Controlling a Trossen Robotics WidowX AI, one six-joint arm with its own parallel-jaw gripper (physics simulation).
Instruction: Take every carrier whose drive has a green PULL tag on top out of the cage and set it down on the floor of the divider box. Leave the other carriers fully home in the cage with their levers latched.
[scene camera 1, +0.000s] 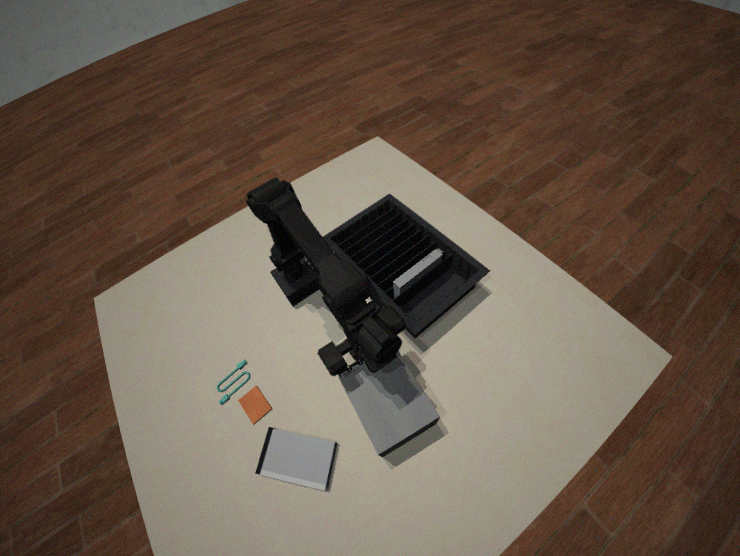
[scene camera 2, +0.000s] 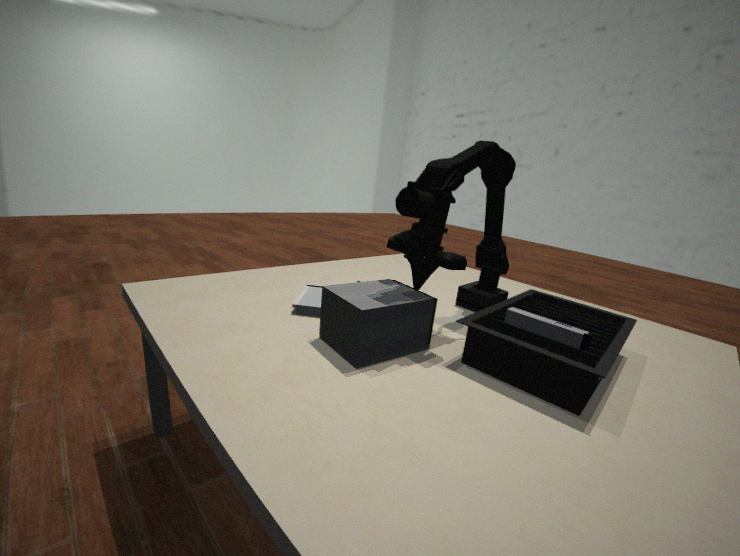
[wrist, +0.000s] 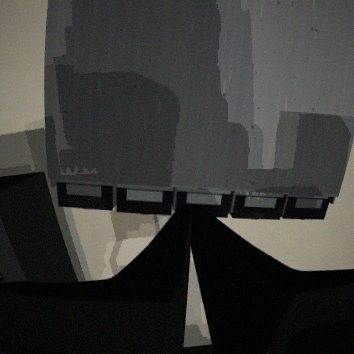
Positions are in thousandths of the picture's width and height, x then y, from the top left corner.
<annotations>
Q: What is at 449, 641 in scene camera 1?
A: My gripper.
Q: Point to my gripper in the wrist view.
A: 532, 597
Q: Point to a black divider box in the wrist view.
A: At 114, 716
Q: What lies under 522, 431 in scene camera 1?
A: A black divider box.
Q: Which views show my gripper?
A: Scene camera 1, scene camera 2 and the wrist view: all of them.
</annotations>
